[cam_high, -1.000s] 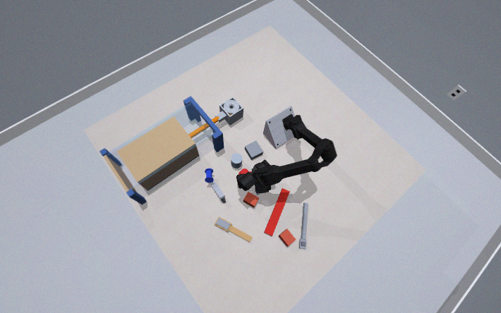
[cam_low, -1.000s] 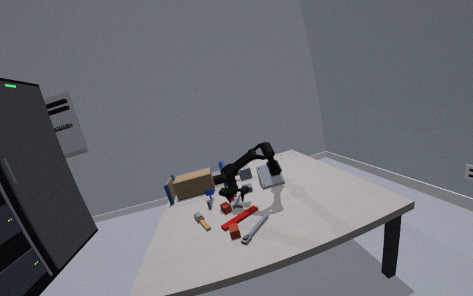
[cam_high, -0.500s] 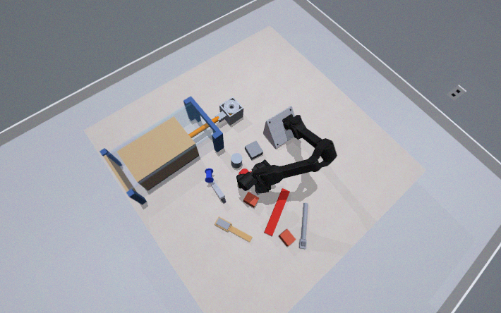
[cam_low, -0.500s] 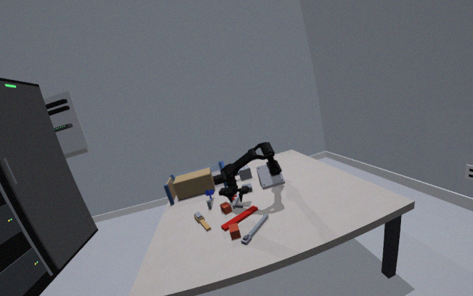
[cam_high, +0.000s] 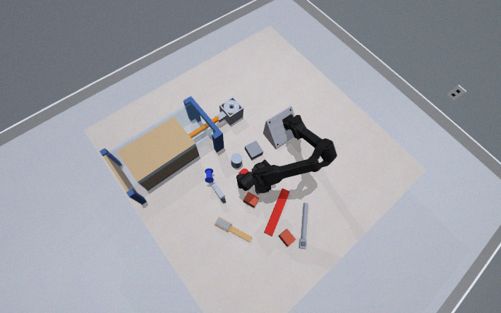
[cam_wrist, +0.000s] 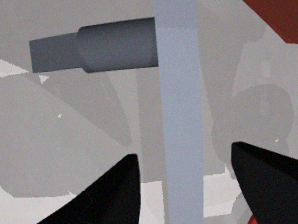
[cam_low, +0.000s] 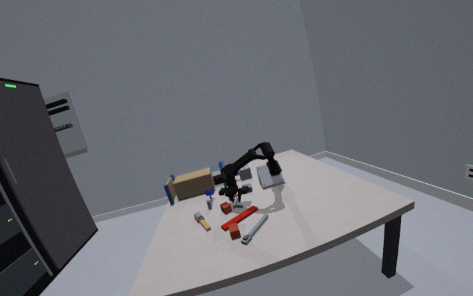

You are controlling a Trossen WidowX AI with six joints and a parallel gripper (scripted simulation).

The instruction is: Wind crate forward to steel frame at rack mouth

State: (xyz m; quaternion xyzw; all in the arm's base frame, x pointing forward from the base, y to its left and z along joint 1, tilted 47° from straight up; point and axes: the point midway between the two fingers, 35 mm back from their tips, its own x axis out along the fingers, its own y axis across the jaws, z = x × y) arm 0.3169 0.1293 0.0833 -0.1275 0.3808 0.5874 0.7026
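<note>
My gripper tip is 2 cm to the left of the red-knobbed handle and 1 cm below it. Also, from my gripper tip: red knob 1 cm ahead, 6 cm to the right, 2 cm above; then red bar 17 cm to the left; then grey block 9 cm behind, 14 cm to the right, 1 cm above.
</note>
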